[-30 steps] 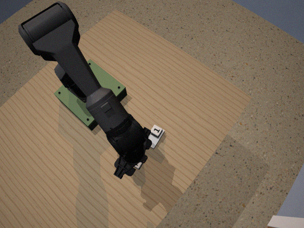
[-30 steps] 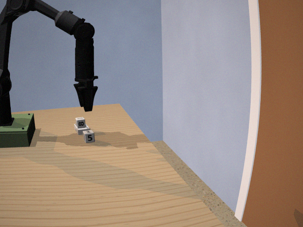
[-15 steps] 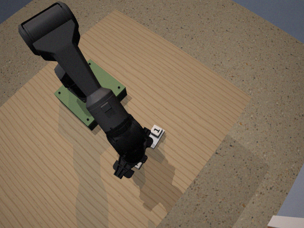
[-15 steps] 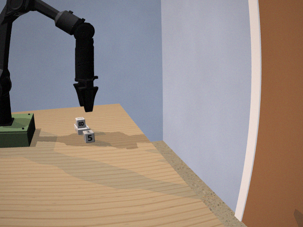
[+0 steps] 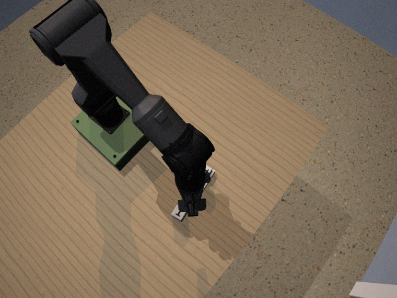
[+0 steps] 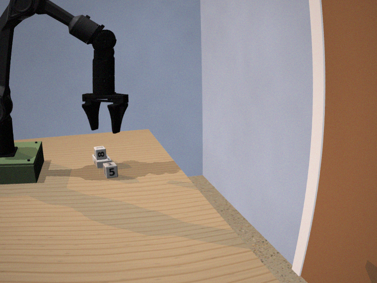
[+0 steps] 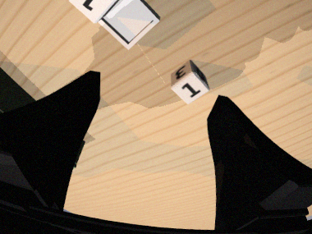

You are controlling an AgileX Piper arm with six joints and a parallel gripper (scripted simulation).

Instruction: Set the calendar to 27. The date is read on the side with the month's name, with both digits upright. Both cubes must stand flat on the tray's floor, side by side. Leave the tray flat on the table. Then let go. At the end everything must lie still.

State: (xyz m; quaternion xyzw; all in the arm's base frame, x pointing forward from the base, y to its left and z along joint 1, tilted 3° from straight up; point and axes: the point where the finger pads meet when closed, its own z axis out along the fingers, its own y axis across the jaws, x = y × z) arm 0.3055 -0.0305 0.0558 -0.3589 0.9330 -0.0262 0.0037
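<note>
My gripper is now 10 cm above the white tray, 6 cm to the right of it and 1 cm past it.
</note>
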